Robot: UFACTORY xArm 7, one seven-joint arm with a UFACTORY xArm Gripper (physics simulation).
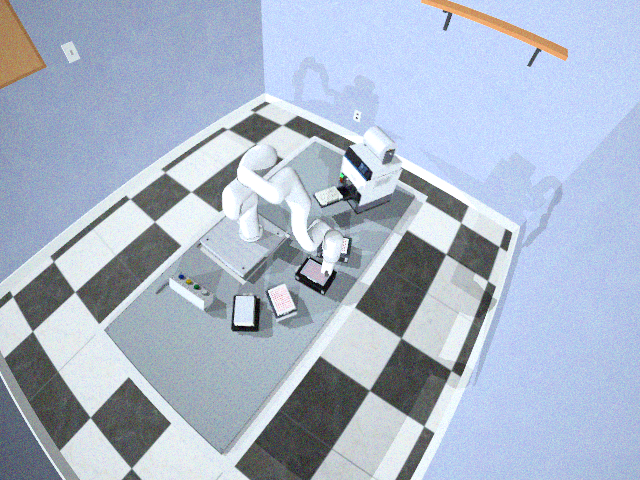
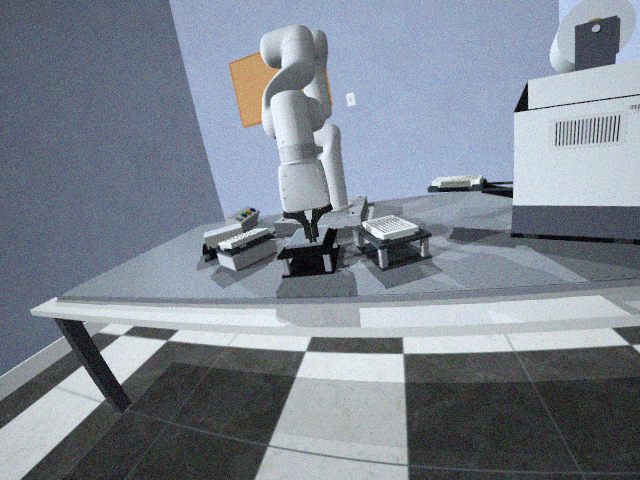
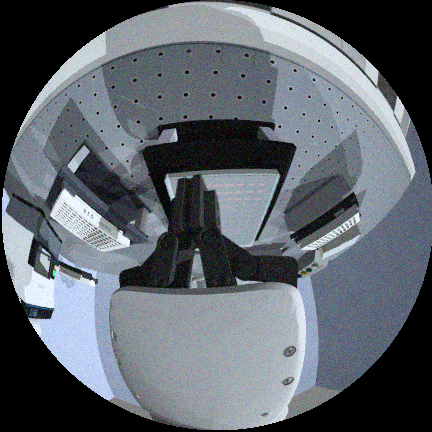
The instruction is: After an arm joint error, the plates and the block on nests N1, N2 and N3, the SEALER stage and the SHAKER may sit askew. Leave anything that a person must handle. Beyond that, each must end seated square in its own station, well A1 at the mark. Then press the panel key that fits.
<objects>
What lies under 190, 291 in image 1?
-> A button box.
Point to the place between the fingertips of my gripper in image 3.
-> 195, 188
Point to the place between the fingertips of my gripper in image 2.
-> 313, 240
</objects>
